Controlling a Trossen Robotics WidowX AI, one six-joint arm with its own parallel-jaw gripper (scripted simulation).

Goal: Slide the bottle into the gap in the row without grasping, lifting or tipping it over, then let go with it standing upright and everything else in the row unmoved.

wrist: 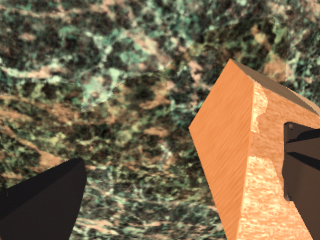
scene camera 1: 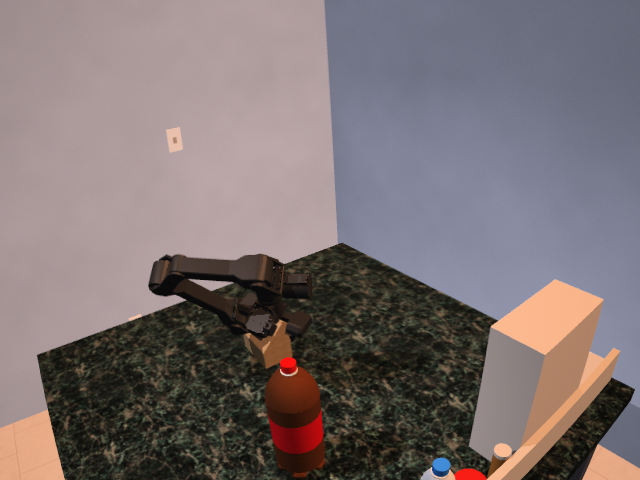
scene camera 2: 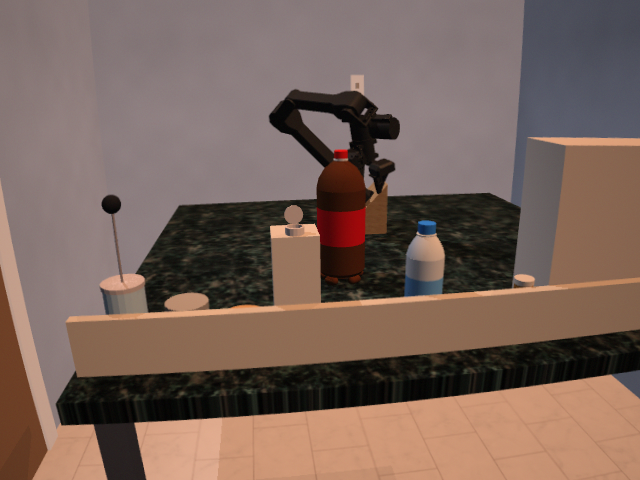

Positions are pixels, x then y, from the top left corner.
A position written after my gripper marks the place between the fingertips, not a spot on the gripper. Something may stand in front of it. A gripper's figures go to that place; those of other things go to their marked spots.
My gripper (scene camera 2: 369, 189) is 1.39 m from the lens. A cola bottle (scene camera 2: 341, 193): 1.05 m from the lens. A water bottle (scene camera 2: 425, 257): 0.81 m from the lens. A french press (scene camera 2: 126, 296) is 0.82 m from the lens. The marked spots on the cola bottle and the french press are 0.49 m apart.
